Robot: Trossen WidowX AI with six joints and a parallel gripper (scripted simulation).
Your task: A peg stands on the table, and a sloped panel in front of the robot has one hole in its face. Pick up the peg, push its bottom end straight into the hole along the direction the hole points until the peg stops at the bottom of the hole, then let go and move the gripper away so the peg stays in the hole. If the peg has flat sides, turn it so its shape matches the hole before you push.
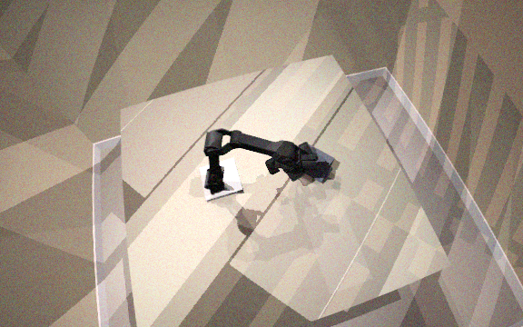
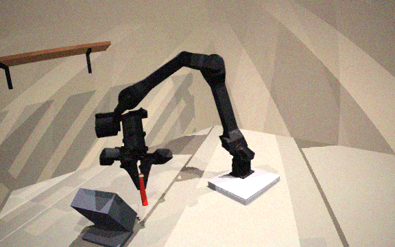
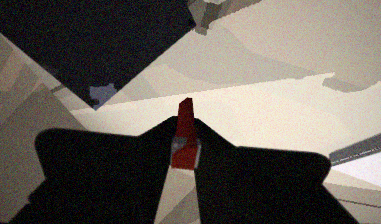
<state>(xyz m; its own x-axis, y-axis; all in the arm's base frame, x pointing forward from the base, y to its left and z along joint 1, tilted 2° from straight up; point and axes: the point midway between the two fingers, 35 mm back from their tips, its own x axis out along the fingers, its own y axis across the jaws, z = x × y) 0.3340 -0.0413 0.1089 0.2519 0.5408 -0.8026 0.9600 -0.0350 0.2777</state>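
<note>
My gripper tip is 10 cm short of the blue-grey sloped panel, 5 cm to the left of it and 4 cm above it. From my gripper tip the other things lie so: red peg 1 cm to the right, 1 cm behind, 1 cm above.
</note>
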